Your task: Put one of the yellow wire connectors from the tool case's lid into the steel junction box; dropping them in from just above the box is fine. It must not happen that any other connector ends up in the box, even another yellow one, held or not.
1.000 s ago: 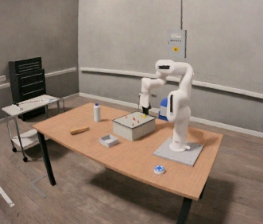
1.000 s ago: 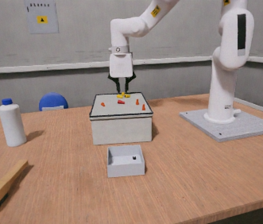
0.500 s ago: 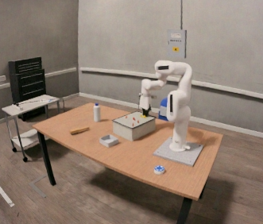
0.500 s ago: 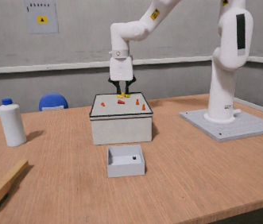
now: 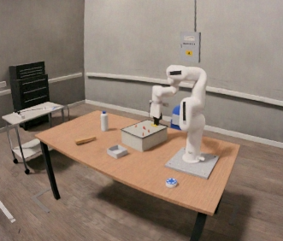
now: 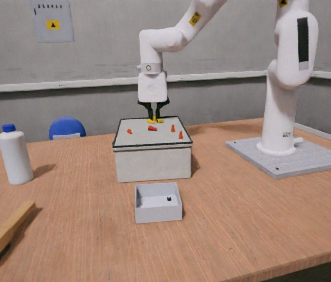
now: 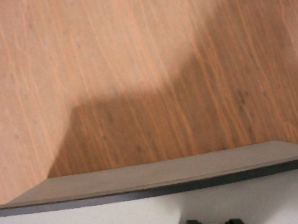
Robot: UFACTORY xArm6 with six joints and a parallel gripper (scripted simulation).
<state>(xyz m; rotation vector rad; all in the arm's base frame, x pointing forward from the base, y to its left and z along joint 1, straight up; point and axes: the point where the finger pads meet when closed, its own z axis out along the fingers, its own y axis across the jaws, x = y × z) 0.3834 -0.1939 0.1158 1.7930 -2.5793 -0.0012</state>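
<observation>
My hand is 40 mm short of the grey tool case, 110 mm to the right of it and 50 mm above it. Also, from my hand: white bottle 440 mm ahead, 120 mm to the left, 50 mm below; then white round object 380 mm behind, 500 mm to the left, 120 mm below; then wooden brush 400 mm ahead, 400 mm to the left, 110 mm below.
</observation>
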